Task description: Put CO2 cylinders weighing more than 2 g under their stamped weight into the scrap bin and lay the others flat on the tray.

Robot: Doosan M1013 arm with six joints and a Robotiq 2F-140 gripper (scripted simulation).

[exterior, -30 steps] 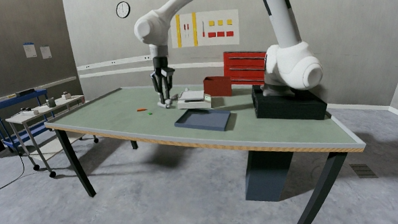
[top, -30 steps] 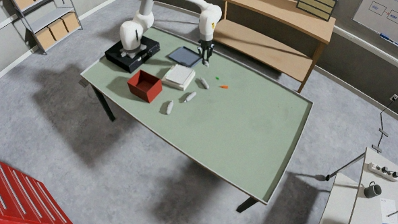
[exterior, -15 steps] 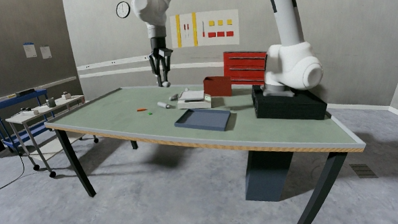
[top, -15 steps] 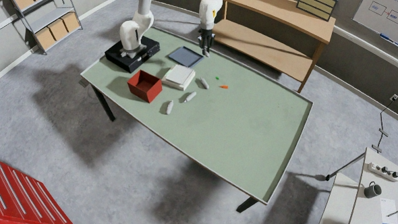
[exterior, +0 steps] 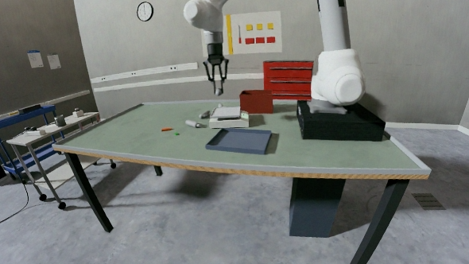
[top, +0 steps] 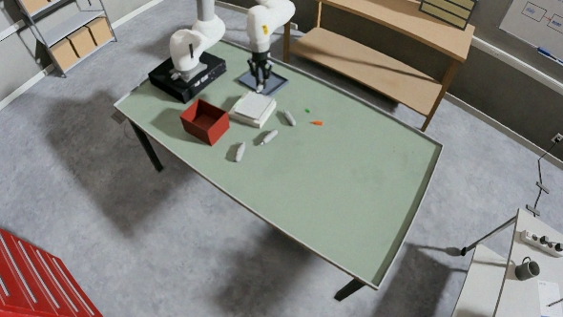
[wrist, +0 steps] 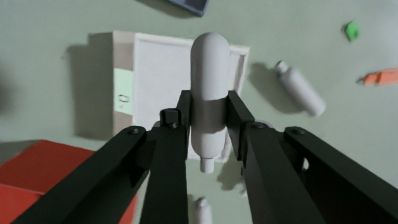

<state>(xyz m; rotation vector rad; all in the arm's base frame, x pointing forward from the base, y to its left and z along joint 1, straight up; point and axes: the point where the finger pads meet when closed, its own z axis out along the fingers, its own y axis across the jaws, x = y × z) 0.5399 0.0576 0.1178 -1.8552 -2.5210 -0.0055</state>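
Now: the scale plate 150 mm below my hand, 40 mm to the right of it and 10 mm behind it. Round my hand: small green piece (200 mm below, 200 mm ahead, 150 mm to the left); then white scale (170 mm below, 40 mm to the right, 30 mm behind); then dark tray (200 mm below, 190 mm to the left, 140 mm behind).
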